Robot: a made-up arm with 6 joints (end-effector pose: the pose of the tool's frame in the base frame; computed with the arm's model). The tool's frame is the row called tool.
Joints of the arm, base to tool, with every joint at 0 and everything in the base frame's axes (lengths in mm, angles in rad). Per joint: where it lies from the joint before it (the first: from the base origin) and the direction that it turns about. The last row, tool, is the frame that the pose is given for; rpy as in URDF.
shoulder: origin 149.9 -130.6 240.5 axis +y
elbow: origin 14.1 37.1 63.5 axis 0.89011 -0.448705 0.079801
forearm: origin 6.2 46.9 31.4 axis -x
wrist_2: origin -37.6 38.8 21 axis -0.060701 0.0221 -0.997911
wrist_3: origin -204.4 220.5 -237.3 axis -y
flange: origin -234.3 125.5 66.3 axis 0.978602 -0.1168 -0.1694
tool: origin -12.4 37 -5.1 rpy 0.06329 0.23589 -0.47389
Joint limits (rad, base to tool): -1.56..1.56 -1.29..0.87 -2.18..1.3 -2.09..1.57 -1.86..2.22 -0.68..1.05
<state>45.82 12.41 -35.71 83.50 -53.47 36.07</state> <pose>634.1 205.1 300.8 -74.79 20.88 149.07</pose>
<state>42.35 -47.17 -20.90 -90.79 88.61 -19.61</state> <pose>-363.9 -287.0 497.8 59.04 4.70 15.50</pose>
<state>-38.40 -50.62 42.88 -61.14 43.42 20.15</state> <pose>-504.3 -254.5 187.3 -32.50 12.09 13.40</pose>
Working (the frame after each row of the table, in the pose's form):
after shoulder: 149.9 -130.6 240.5 0.00 -38.40 0.00
after elbow: 121.5 -93.5 299.0 -39.48 -18.82 -12.67
after forearm: 141.3 -40.4 295.7 -82.36 -18.82 -12.67
after wrist_2: 123.5 -9.8 249.9 -75.41 41.04 0.07
after wrist_3: -209.8 -184.2 178.0 -51.08 20.26 45.22
after flange: -470.9 -262.2 206.6 -31.69 16.26 44.17

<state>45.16 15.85 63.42 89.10 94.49 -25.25</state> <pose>144.1 -269.8 -291.1 -164.11 -44.53 84.40</pose>
Working (the frame after each row of the table, in the pose's form):
after shoulder: 149.9 -130.6 240.5 0.00 45.16 0.00
after elbow: 204.9 -93.5 275.3 14.45 37.96 0.48
after forearm: 235.3 -55.7 304.7 -48.97 37.96 0.48
after wrist_2: 195.8 -14.7 315.6 -56.40 -37.00 -51.30
after wrist_3: 153.2 -82.5 -59.0 -133.65 -23.17 64.11
after flange: 117.4 -244.8 -276.7 -156.17 -23.12 58.50

